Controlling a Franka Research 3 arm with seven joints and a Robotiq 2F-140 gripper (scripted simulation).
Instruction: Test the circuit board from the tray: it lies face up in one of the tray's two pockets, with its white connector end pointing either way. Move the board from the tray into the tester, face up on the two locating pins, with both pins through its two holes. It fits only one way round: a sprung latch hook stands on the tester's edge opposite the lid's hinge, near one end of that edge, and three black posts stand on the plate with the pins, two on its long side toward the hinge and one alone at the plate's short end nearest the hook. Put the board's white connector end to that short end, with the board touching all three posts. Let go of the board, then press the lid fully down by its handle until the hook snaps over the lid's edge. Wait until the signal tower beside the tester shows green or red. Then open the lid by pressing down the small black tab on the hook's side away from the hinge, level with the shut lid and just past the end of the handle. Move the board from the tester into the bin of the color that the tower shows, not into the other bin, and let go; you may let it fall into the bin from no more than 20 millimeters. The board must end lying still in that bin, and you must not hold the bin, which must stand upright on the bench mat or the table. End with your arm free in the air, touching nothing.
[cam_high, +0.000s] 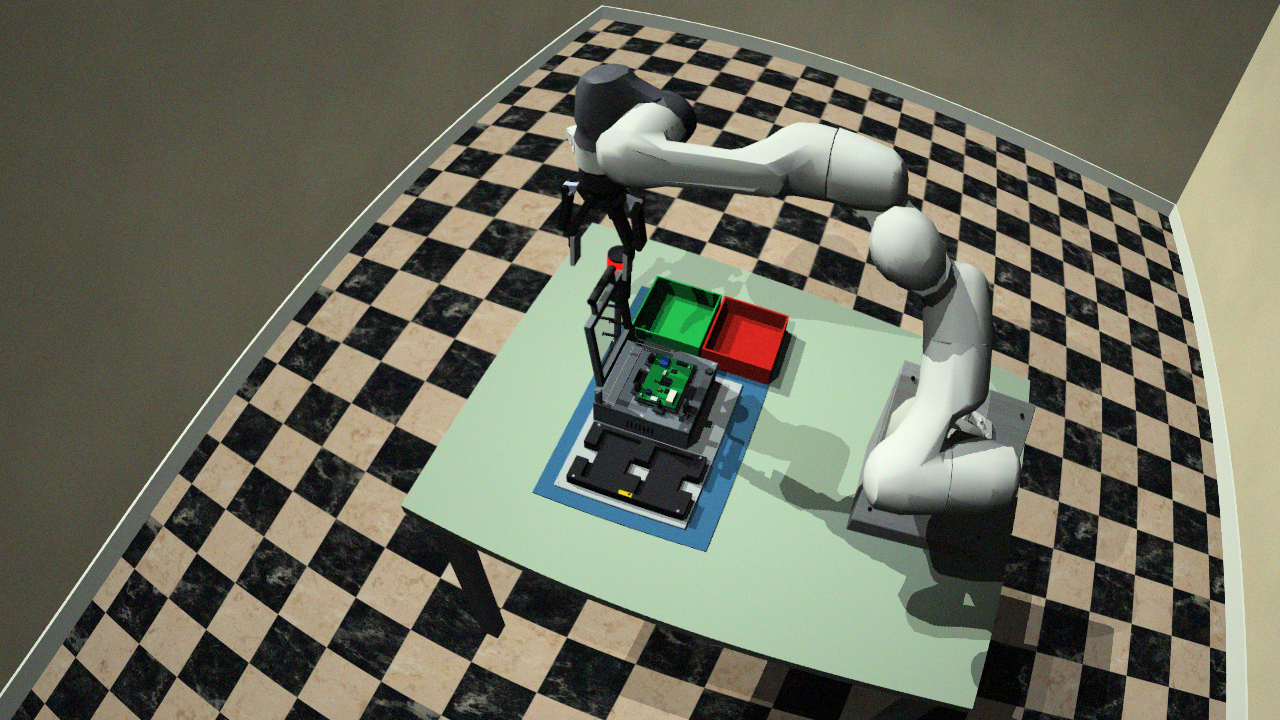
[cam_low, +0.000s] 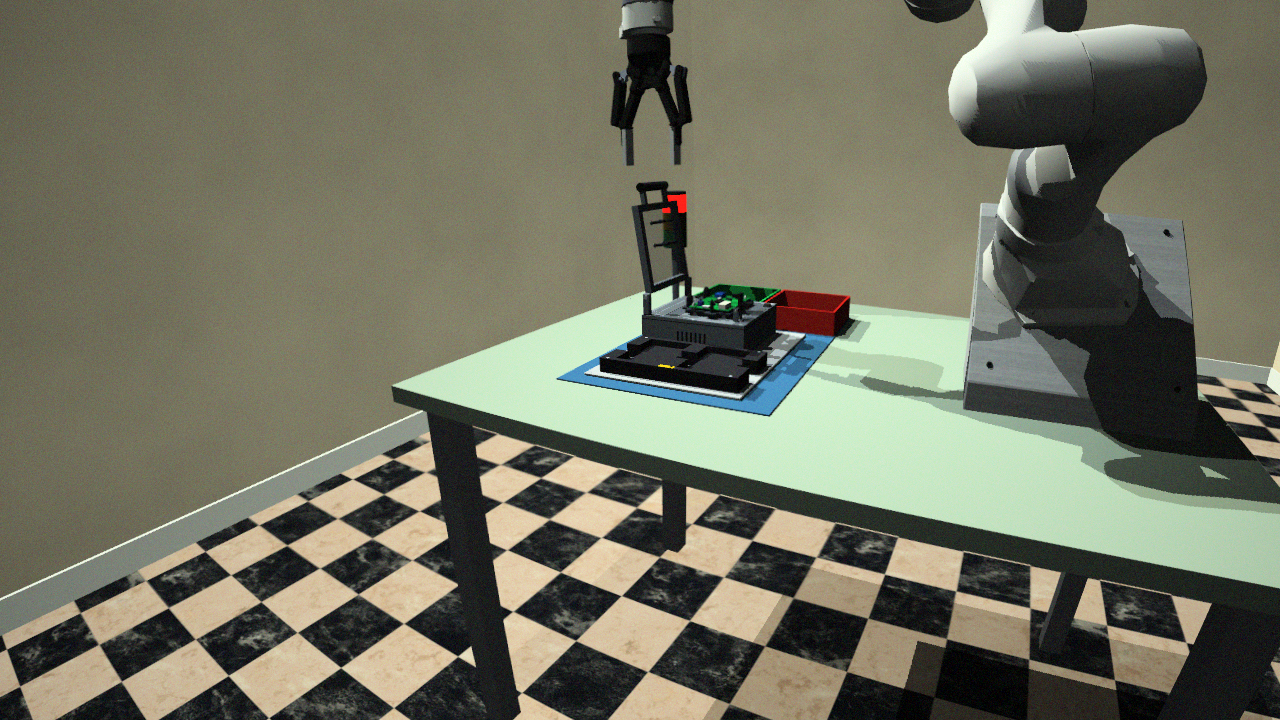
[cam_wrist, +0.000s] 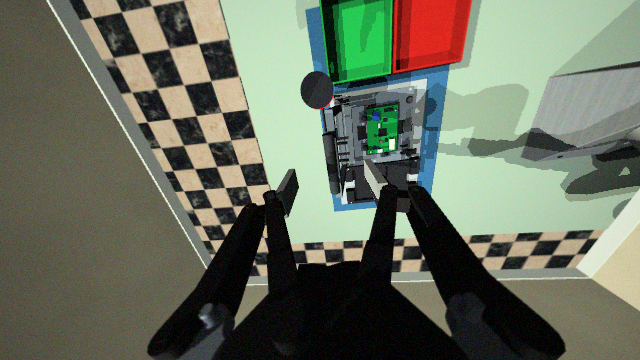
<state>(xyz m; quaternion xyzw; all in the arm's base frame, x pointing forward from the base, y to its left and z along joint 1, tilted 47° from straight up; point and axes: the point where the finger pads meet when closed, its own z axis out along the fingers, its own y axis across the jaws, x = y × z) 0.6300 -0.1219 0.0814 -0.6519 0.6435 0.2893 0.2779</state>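
The green circuit board lies 13 cm behind my hand and 26 cm below it. Round my hand: tester plate (13 cm behind, 1 cm to the left, 26 cm below); then tester lid (2 cm behind, 15 cm below); then green bin (8 cm behind, 20 cm to the right, 32 cm below).
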